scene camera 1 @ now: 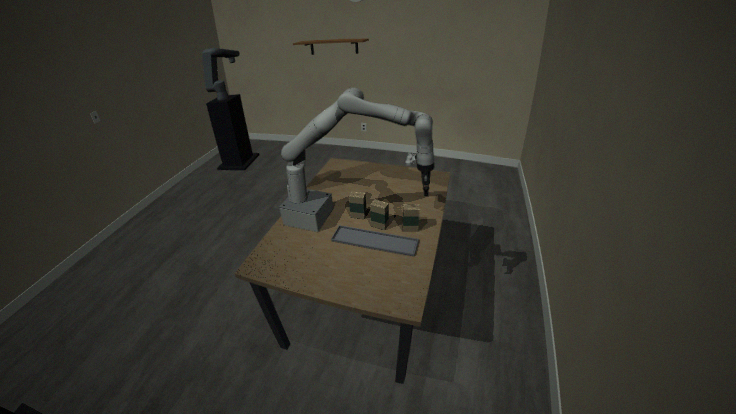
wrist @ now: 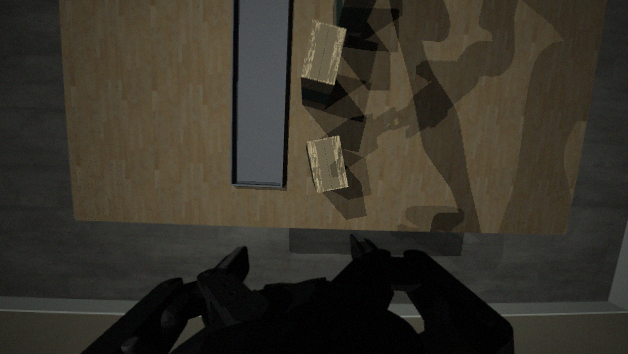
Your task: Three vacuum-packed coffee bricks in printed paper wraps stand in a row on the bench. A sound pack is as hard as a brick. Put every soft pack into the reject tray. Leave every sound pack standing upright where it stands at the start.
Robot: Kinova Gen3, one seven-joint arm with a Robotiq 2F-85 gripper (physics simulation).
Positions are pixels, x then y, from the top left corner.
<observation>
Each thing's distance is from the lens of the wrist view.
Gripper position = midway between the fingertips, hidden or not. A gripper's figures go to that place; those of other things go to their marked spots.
gripper (wrist: 300, 251): 16 cm
pack (wrist: 325, 42): 32 cm
pack (wrist: 325, 156): 28 cm
</observation>
